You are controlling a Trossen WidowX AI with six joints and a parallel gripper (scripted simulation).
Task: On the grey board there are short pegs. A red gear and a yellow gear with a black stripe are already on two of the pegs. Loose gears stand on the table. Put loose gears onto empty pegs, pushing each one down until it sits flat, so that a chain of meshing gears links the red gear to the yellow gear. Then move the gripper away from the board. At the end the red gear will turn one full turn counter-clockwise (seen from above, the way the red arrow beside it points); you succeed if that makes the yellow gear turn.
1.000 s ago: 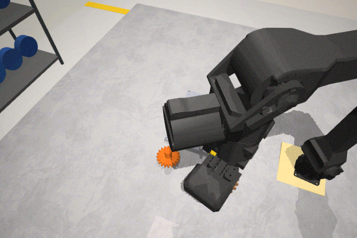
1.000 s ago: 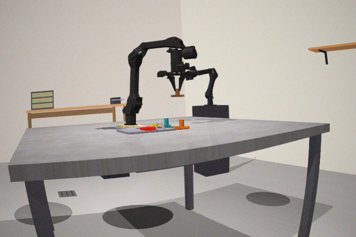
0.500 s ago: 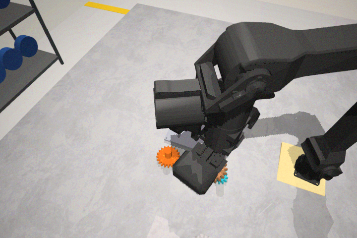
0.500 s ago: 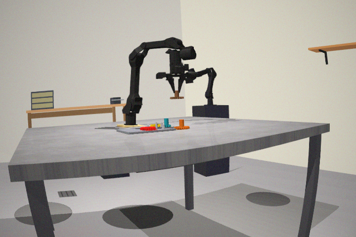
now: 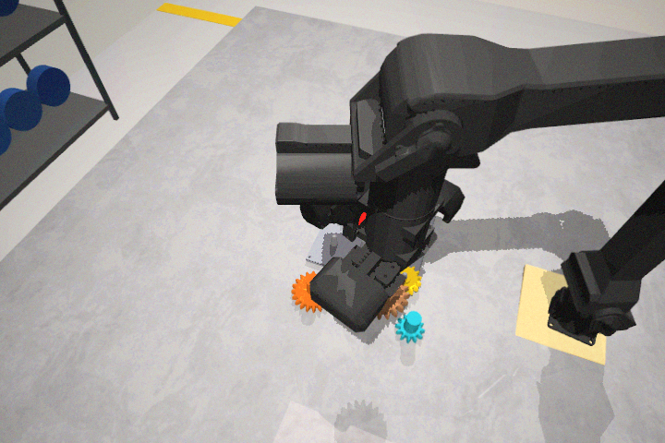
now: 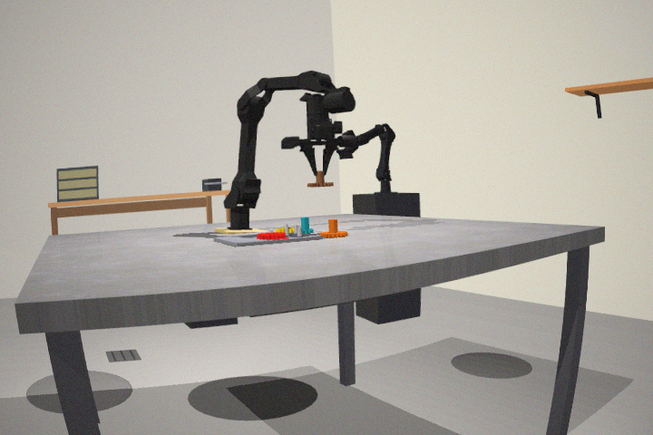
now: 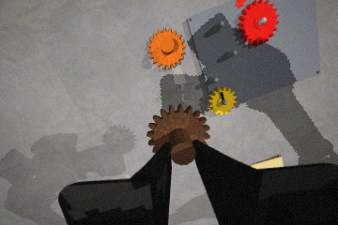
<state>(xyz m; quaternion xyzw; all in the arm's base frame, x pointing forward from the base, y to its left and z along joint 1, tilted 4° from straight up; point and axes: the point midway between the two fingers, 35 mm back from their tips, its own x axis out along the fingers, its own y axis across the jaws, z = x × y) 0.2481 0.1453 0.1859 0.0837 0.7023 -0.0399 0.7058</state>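
The teal gear is 130 mm below my gripper tip, 50 mm behind it and 30 mm to the right of it. Also, from my gripper tip: orange gear (130 mm below, 100 mm ahead, 10 mm to the right); yellow gear (130 mm below, 90 mm to the right, 10 mm behind); brown gear (10 mm below).
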